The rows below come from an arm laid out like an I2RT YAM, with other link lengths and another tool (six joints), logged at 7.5 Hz.
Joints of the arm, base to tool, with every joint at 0 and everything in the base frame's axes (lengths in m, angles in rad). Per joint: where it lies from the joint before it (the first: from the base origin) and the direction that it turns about. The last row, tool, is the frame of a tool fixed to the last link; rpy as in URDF.
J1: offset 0.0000 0.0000 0.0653 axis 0 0 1
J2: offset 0.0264 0.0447 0.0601 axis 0 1 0
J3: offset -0.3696 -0.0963 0.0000 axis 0 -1 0
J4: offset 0.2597 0.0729 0.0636 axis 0 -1 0
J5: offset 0.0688 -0.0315 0.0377 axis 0 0 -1
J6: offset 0.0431 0.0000 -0.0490 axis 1 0 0
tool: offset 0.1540 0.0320 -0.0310 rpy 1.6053 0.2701 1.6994
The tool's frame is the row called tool.
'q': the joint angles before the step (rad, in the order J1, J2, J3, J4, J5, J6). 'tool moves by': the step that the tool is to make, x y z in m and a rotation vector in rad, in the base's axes. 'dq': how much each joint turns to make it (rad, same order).
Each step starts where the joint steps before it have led.
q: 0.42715, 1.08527, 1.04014, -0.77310, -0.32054, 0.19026
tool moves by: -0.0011, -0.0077, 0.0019, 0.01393, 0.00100, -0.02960
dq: -0.03635, -0.02122, -0.00738, -0.00782, -0.01422, 0.00435
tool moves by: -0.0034, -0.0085, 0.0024, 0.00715, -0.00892, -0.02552
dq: -0.03176, -0.02913, -0.00651, -0.01246, -0.00676, -0.00229
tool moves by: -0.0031, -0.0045, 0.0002, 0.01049, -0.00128, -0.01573
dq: -0.02141, -0.01987, -0.01091, -0.00328, -0.01071, 0.00266
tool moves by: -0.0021, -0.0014, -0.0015, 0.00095, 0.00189, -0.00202
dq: -0.00490, -0.00731, -0.00730, -0.00185, -0.00310, -0.00106
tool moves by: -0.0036, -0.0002, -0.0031, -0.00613, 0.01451, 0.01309
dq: -0.00142, 0.00311, -0.00164, -0.01520, -0.00926, -0.01200
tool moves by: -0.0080, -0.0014, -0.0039, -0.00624, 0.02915, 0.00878
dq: -0.00062, -0.00300, -0.00166, -0.03270, -0.00896, -0.00489
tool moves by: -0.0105, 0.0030, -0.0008, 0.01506, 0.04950, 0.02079
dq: 0.00008, 0.00568, 0.00552, -0.04023, -0.03652, 0.00404
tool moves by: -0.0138, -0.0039, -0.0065, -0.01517, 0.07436, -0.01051
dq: 0.00162, -0.00019, 0.00250, -0.07114, -0.00056, 0.01704
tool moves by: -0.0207, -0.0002, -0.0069, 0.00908, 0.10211, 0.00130
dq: 0.00152, -0.00234, -0.01236, -0.07308, -0.03519, 0.02512
